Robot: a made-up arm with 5 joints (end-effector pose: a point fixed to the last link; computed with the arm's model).
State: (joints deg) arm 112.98 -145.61 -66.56 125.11 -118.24
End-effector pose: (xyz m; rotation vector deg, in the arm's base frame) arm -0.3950 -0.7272 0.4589 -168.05 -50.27 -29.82
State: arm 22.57 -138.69 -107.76 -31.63 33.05
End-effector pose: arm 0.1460 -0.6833 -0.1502 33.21 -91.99 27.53
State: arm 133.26 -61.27 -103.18 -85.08 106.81
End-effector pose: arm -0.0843 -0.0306 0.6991 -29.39 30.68 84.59
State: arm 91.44 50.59 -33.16 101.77 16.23
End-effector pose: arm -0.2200 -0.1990 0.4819 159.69 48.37 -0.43
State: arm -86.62 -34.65 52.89 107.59 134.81
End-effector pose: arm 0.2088 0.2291 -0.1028 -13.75 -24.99 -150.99
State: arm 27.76 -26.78 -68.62 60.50 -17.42
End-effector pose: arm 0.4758 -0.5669 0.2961 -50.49 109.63 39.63
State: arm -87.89 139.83 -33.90 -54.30 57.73
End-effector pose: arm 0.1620 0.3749 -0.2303 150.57 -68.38 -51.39
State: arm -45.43 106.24 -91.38 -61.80 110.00
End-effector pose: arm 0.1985 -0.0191 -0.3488 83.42 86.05 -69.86
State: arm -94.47 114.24 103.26 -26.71 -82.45
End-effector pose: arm -0.0422 0.0124 -0.7434 -114.92 -64.14 -79.02
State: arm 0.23 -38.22 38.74 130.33 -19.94
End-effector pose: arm -0.2555 -0.0550 0.0308 -128.97 22.39 9.85
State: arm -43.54 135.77 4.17 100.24 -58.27
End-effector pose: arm -0.1800 0.4176 -0.5868 -36.31 -22.47 -80.88
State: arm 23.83 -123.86 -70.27 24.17 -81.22
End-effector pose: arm -0.0011 -1.1387 -0.0552 -116.71 -123.00 12.10
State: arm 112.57 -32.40 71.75 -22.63 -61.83
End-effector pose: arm 0.0830 -0.3920 1.3376 -91.81 33.42 87.84
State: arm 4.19 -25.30 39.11 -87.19 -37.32
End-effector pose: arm -0.0609 -0.4422 -0.8412 76.80 -37.35 41.13
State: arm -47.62 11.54 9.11 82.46 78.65
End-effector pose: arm 0.0624 0.0352 -0.3180 -23.67 -32.26 -94.81
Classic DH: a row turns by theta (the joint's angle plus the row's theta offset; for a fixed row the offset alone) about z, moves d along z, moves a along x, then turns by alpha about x. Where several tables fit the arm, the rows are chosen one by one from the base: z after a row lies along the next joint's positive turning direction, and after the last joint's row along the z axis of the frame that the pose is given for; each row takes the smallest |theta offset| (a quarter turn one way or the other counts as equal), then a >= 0, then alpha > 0; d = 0 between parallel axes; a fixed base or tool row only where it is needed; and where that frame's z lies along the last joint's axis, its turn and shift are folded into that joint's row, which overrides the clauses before.
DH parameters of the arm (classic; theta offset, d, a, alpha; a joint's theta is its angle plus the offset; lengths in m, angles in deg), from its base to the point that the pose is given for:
base (fixed): -90 0.19 0 90
joint 1: -90 -0.04 0.37 -90
joint 2: 56.31 0 0.1082 0
joint 3: -56.31 0.34 0.02 90
joint 4: 90 0.04 0.38 90
joint 5: -82.15 0 -0.2927 180
tool (fixed): 7.85 0 0 0

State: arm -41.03 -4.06 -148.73 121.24 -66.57
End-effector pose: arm 0.5335 0.5217 -0.4296 6.52 -30.53 -132.11
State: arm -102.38 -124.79 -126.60 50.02 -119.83
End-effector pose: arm -0.5370 0.6478 -0.4444 -4.50 -37.34 6.74
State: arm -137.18 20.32 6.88 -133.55 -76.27
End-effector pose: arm 0.2391 0.5320 0.9250 -53.40 82.63 58.98
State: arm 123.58 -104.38 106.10 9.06 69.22
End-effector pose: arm -0.1458 -0.1356 0.8004 -111.83 -78.65 -32.50
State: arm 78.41 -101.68 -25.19 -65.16 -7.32
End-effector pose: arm -0.1273 -0.0633 0.6859 -4.67 39.16 -113.68
